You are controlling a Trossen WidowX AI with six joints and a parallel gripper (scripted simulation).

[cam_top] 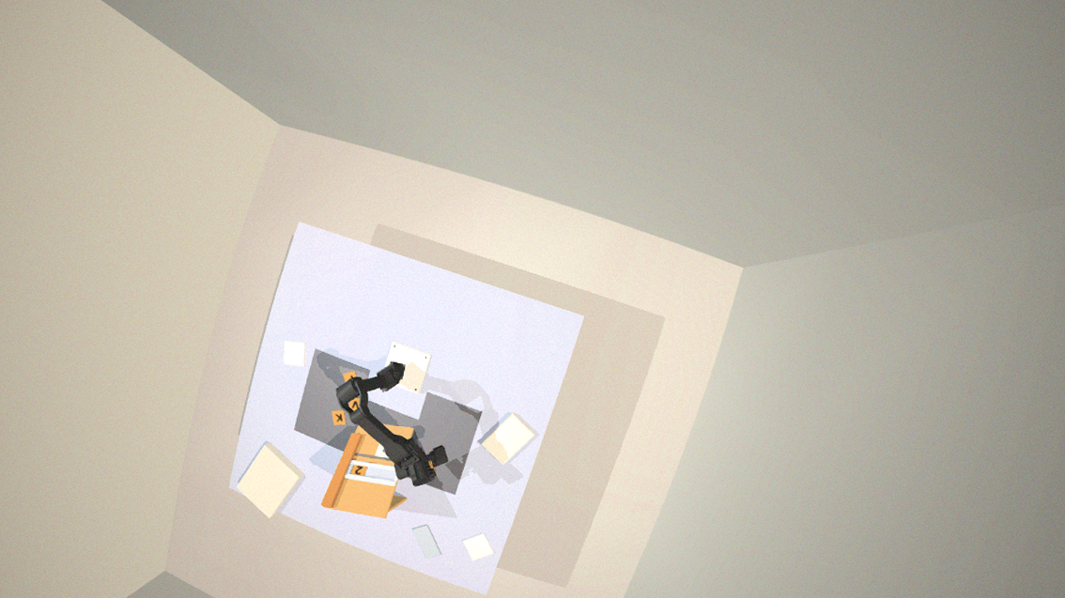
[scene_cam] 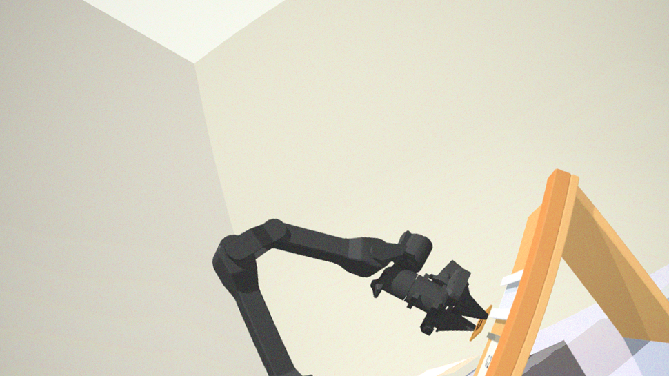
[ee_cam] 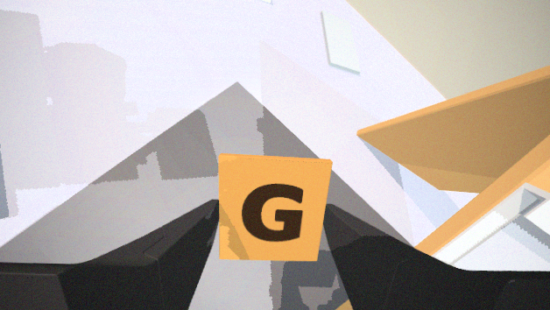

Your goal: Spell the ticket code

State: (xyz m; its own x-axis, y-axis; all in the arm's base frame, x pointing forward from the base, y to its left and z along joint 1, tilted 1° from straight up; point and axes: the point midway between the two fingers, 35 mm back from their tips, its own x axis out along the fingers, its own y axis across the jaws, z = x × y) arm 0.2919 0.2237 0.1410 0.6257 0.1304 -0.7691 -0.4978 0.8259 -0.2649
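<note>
The white ticket is 180 mm to the right of my gripper tip, 40 mm below it and 10 mm behind it. Also, from my gripper tip: grey slab: 410 mm ahead, 120 mm below, 30 mm to the left; then grey mat: 240 mm to the right, 130 mm below, 110 mm behind.
</note>
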